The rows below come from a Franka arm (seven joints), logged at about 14 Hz.
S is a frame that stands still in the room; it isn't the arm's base.
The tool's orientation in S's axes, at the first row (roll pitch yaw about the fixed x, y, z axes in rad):
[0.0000, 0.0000, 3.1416]
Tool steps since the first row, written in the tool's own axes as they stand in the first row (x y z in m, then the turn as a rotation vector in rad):
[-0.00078, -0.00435, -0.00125, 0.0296, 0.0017, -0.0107]
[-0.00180, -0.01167, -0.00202, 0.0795, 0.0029, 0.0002]
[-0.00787, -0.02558, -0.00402, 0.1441, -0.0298, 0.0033]
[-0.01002, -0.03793, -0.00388, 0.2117, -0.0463, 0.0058]
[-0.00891, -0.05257, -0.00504, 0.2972, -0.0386, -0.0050]
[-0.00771, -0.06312, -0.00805, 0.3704, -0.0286, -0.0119]
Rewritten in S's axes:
[0.00078, 0.00435, -0.00125, -0.0296, -0.0017, -0.0107]
[0.00180, 0.01167, -0.00202, -0.0795, -0.0029, 0.0002]
[0.00787, 0.02558, -0.00402, -0.1441, 0.0298, 0.0033]
[0.01002, 0.03793, -0.00388, -0.2117, 0.0463, 0.0058]
[0.00891, 0.05257, -0.00504, -0.2972, 0.0386, -0.0050]
[0.00771, 0.06312, -0.00805, -0.3704, 0.0286, -0.0119]

